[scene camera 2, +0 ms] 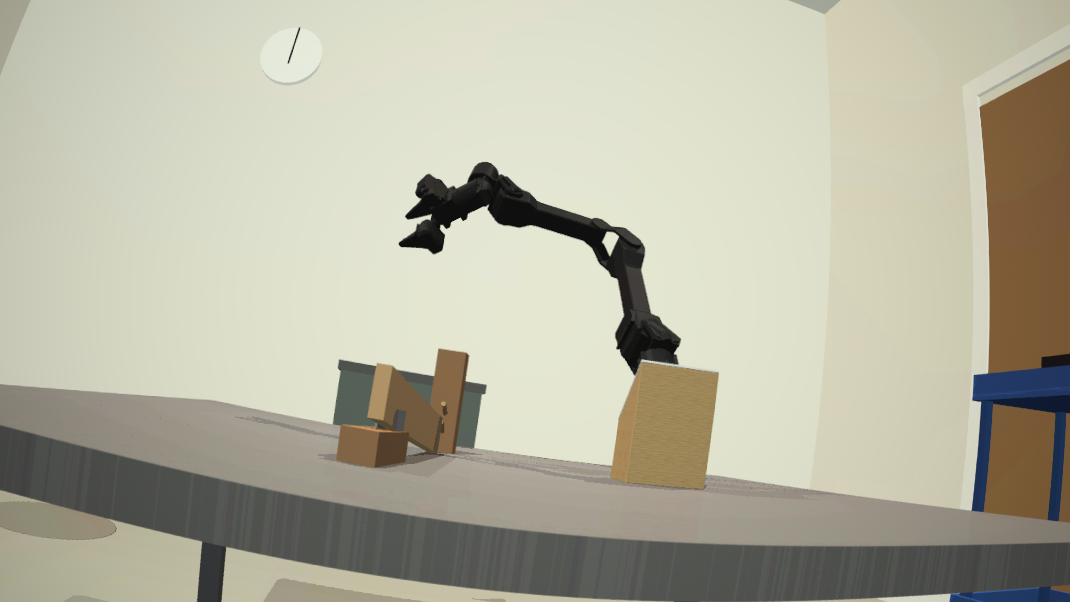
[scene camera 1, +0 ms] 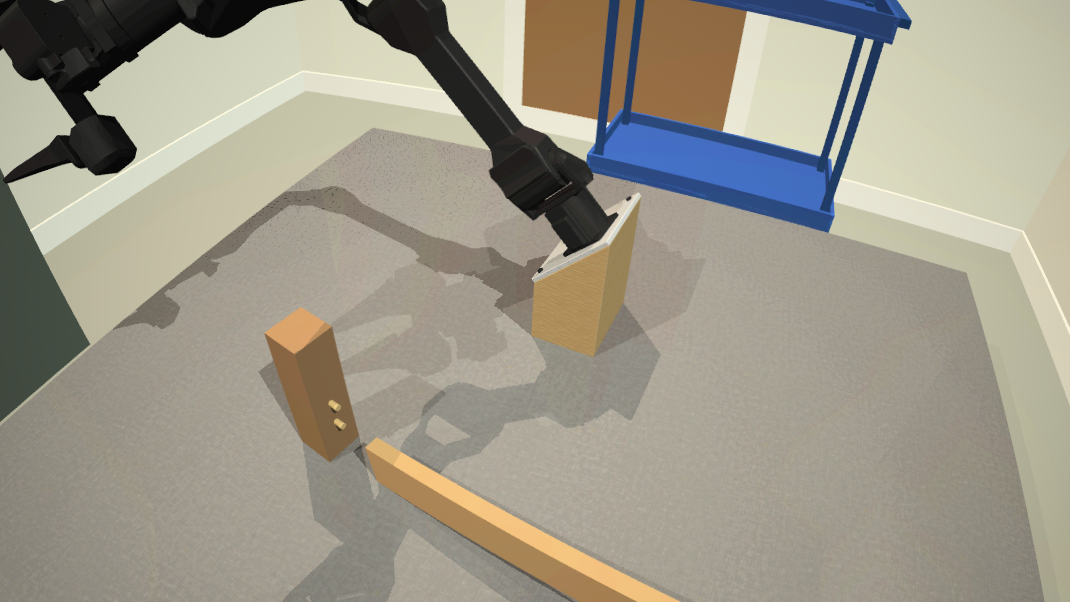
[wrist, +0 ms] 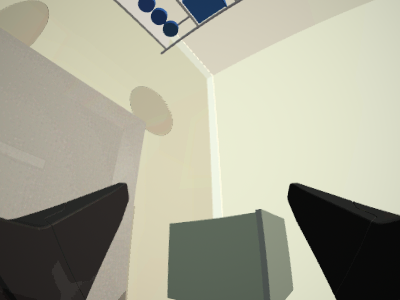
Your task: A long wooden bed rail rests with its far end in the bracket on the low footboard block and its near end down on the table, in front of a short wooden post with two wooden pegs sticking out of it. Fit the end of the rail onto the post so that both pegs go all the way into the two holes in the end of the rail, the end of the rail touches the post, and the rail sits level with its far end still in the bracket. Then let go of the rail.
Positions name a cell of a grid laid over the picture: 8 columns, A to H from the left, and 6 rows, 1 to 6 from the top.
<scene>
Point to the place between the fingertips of my gripper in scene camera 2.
D3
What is my gripper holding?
Nothing.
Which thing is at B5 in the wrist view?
My gripper.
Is my gripper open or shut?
Open.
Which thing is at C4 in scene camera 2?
A wooden rail.
</scene>
